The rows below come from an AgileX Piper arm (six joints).
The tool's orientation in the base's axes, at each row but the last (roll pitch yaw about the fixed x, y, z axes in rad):
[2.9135, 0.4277, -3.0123]
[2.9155, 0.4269, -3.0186]
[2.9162, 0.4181, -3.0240]
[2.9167, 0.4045, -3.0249]
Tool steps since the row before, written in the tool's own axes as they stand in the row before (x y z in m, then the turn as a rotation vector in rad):
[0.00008, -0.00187, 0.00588, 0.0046, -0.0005, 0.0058]
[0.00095, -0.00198, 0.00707, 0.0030, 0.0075, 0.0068]
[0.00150, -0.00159, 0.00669, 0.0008, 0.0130, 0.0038]
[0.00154, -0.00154, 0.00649, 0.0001, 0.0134, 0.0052]
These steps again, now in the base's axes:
[0.00252, -0.00017, -0.00563, -0.0019, 0.0006, -0.0072]
[0.00220, -0.00008, -0.00707, -0.0018, 0.0087, -0.0057]
[0.00142, 0.00011, -0.00689, -0.0020, 0.0134, -0.0011]
[0.00121, 0.00009, -0.00674, -0.0009, 0.0142, -0.0020]

